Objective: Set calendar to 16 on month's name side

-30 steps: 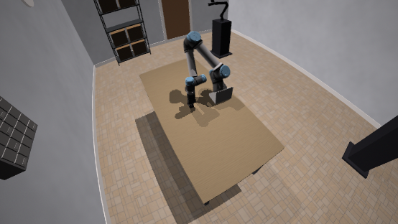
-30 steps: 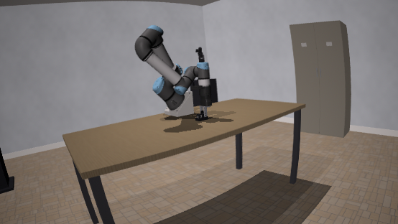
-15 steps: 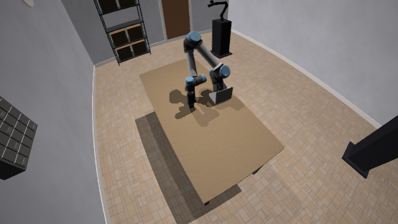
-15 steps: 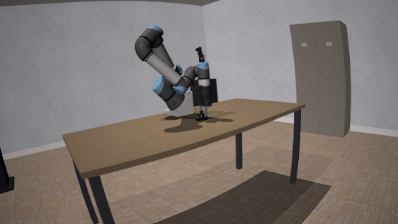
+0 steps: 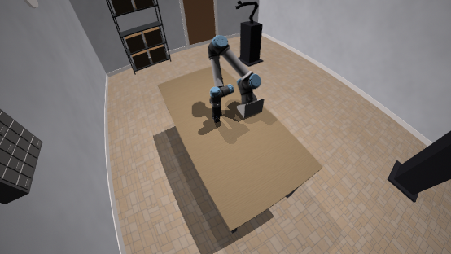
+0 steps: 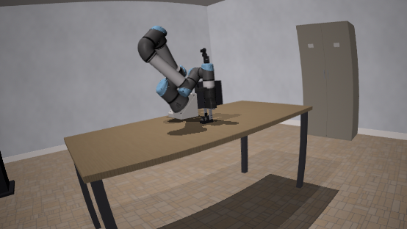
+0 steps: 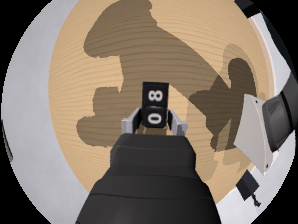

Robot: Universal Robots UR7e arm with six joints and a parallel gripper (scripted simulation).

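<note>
Right now my hand is 1 cm above the black date cube. Also, from my hand: dark calendar tray (2 cm to the right, 3 cm below).
</note>
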